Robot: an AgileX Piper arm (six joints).
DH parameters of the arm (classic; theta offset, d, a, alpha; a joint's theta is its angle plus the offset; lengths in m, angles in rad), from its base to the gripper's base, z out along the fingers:
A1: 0 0.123 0 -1.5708
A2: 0.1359 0 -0.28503 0
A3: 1.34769 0 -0.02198 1.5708
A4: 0 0.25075 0 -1.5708
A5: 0 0 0 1.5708
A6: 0 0.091 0 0
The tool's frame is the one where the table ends.
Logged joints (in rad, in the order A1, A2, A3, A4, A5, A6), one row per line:
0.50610 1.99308 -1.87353 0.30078 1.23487 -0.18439
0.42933 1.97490 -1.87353 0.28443 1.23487 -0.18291
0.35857 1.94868 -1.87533 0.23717 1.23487 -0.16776
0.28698 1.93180 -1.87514 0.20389 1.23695 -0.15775
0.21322 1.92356 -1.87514 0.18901 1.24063 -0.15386
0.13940 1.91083 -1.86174 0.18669 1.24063 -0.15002
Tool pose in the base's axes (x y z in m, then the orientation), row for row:
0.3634 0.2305 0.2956 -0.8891 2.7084 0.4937
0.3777 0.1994 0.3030 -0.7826 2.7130 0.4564
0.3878 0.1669 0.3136 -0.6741 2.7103 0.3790
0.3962 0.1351 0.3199 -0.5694 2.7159 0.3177
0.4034 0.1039 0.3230 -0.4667 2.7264 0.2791
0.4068 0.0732 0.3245 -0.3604 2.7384 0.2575
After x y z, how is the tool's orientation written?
As a rotation vector, in radians.
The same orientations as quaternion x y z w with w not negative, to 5 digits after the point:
-0.30495 0.92896 0.16933 0.12396
-0.27091 0.93914 0.15799 0.14020
-0.23606 0.94910 0.13272 0.16086
-0.20077 0.95764 0.11202 0.17338
-0.16514 0.96471 0.09876 0.17976
-0.12773 0.97054 0.09126 0.18277

